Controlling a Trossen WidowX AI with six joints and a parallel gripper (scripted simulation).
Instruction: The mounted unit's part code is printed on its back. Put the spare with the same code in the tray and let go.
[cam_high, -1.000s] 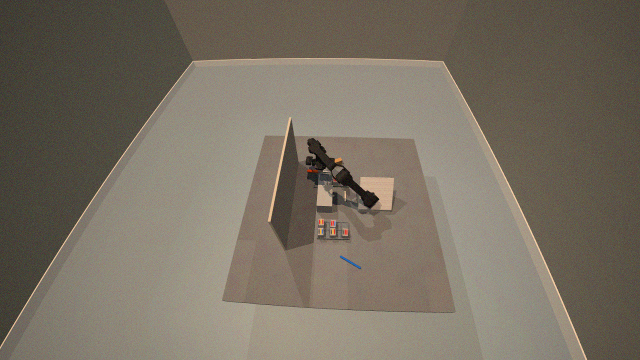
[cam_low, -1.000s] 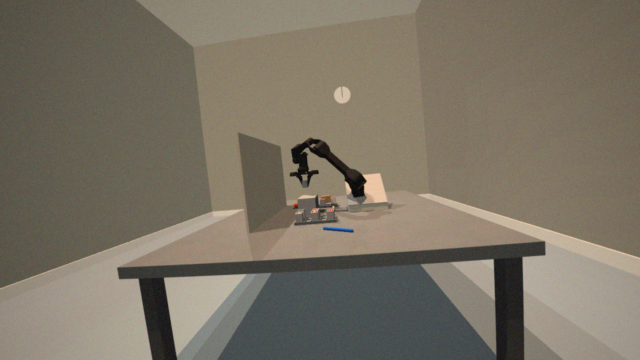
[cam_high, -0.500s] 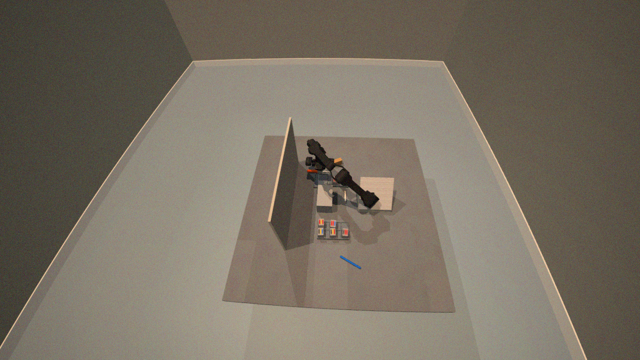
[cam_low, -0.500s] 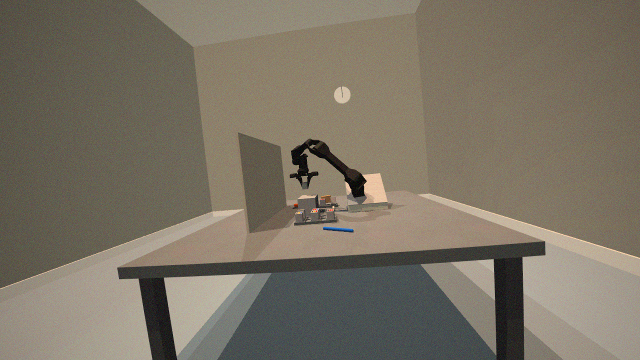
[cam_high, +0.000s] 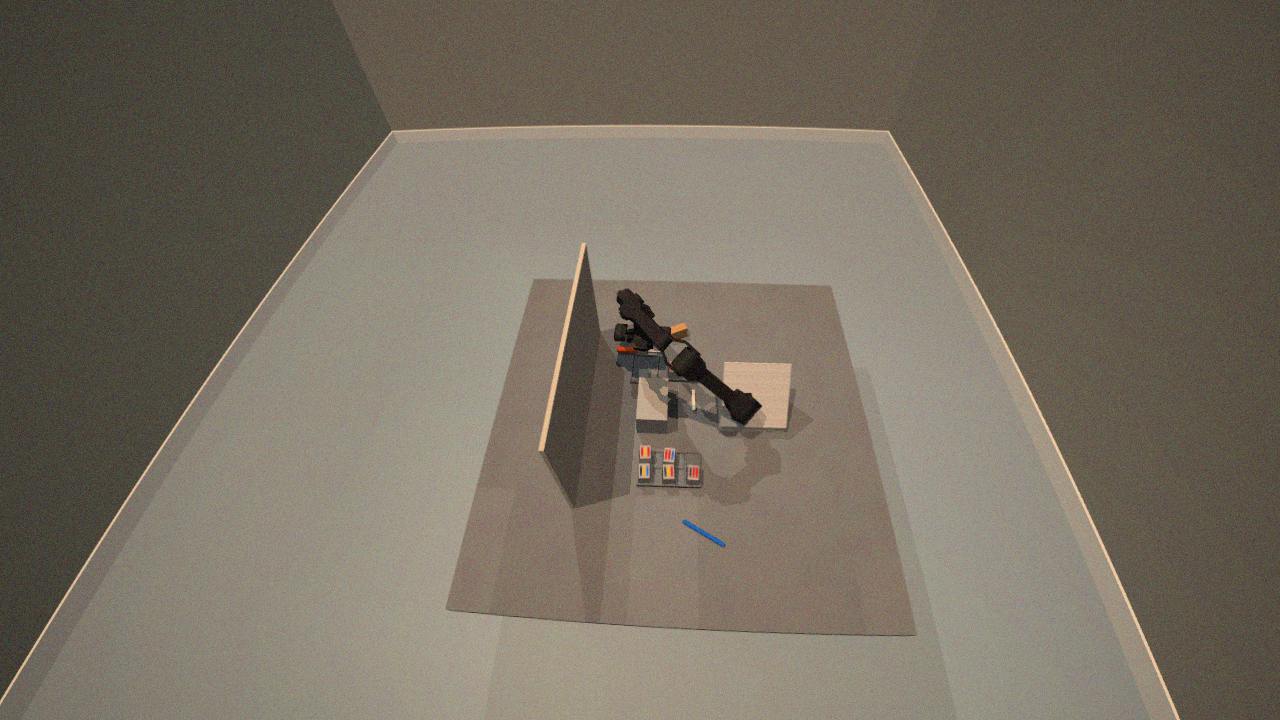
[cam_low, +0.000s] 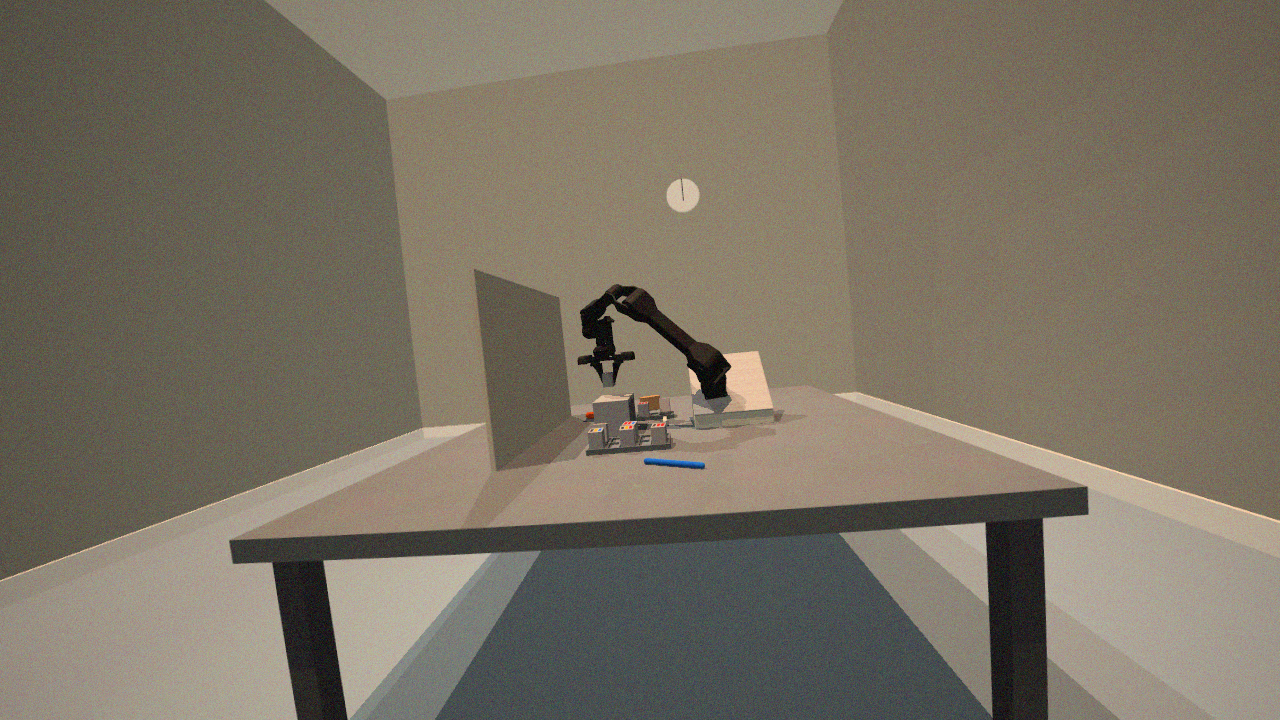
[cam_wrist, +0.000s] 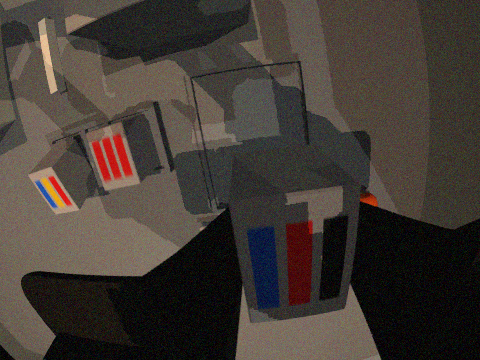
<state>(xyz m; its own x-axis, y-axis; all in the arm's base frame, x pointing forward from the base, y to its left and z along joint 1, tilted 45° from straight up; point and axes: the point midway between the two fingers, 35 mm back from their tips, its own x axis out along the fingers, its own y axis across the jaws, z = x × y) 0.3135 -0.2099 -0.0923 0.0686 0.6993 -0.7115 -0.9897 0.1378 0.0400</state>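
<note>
My gripper tip is 120 mm above the wire-edged tray. Round my gripper tip: orange block (130 mm behind, 150 mm to the right, 100 mm below); grey mounted unit (30 mm behind, 190 mm to the left, 70 mm below); upright panel (200 mm ahead, 170 mm to the left, 100 mm above).
</note>
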